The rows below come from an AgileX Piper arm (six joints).
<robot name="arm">
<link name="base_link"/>
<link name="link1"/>
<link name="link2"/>
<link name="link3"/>
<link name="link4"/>
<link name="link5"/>
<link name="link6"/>
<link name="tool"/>
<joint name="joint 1" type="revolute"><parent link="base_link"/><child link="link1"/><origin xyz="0 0 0.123" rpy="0 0 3.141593"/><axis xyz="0 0 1"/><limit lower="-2.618" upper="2.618"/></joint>
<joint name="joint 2" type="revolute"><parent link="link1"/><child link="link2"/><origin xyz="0 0 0" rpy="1.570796 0 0"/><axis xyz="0 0 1"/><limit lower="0" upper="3.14"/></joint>
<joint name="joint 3" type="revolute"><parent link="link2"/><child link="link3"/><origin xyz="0.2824 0.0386 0" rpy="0 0 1.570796"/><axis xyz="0 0 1"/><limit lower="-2.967" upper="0"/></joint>
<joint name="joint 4" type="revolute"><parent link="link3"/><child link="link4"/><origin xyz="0.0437 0.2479 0" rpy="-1.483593 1.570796 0"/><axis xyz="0 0 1"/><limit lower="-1.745" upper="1.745"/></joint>
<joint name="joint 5" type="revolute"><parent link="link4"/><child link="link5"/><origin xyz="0 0 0" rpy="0 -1.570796 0"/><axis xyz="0 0 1"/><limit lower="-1.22" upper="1.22"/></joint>
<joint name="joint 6" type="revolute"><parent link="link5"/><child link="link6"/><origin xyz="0.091 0 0" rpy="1.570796 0 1.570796"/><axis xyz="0 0 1"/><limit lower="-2.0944" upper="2.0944"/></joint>
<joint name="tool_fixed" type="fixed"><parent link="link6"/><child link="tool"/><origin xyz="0 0 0"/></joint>
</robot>
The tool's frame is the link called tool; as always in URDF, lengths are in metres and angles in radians.
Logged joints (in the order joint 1, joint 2, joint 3, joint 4, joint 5, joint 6), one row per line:
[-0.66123, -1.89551, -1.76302, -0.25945, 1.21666, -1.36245]
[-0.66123, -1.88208, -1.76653, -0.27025, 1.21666, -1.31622]
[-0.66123, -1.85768, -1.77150, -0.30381, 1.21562, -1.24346]
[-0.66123, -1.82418, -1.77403, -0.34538, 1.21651, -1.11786]
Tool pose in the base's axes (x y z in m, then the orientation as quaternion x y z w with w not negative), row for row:
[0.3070, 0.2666, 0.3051, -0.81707, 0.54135, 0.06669, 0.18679]
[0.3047, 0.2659, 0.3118, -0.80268, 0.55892, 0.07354, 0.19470]
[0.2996, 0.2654, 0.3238, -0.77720, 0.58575, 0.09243, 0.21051]
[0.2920, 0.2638, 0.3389, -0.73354, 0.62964, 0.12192, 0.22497]
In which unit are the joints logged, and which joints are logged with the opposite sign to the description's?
The joints are logged in radians. Opposite sign: joint 1, joint 2, joint 4.
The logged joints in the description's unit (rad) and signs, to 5 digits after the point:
[0.66123, 1.89551, -1.76302, 0.25945, 1.21666, -1.36245]
[0.66123, 1.88208, -1.76653, 0.27025, 1.21666, -1.31622]
[0.66123, 1.85768, -1.77150, 0.30381, 1.21562, -1.24346]
[0.66123, 1.82418, -1.77403, 0.34538, 1.21651, -1.11786]

